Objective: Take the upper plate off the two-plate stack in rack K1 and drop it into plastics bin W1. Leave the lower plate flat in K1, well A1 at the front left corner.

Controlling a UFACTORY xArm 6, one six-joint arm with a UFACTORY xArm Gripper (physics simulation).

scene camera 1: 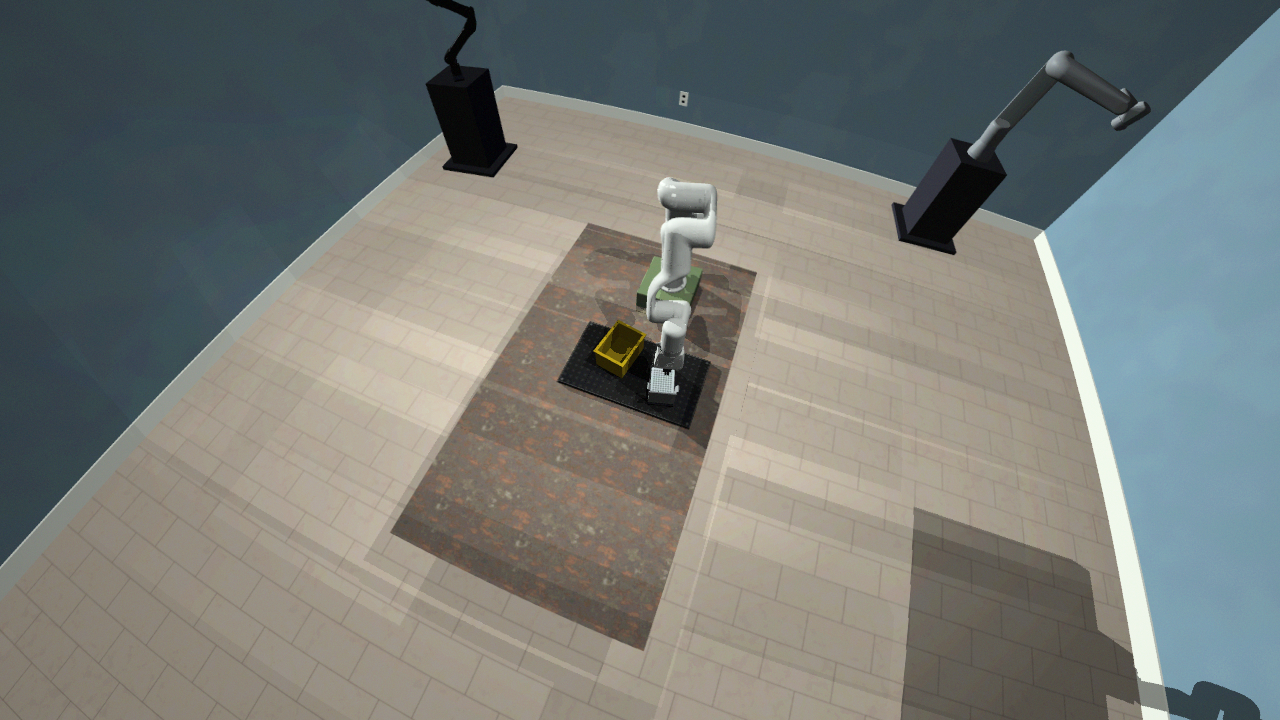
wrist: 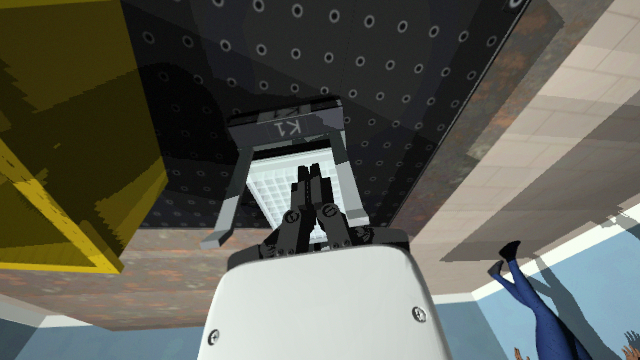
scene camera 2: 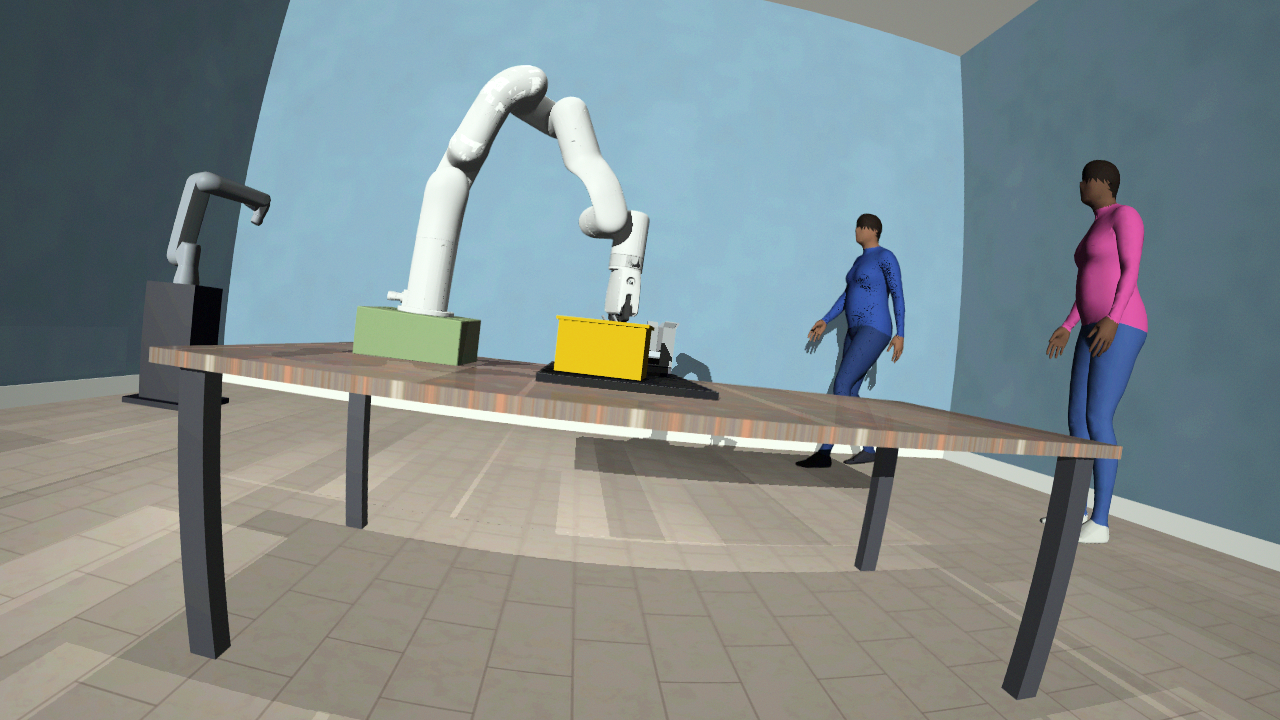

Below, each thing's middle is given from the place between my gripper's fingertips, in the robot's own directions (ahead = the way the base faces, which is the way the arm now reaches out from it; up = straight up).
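I have my gripper 10 mm above the clear gridded plate (wrist: 269, 180), 10 mm to the left of it and 50 mm short of it. There is also the black perforated board (scene camera 2: 539, 377), which is 60 mm below my hand and 120 mm to the right of it.
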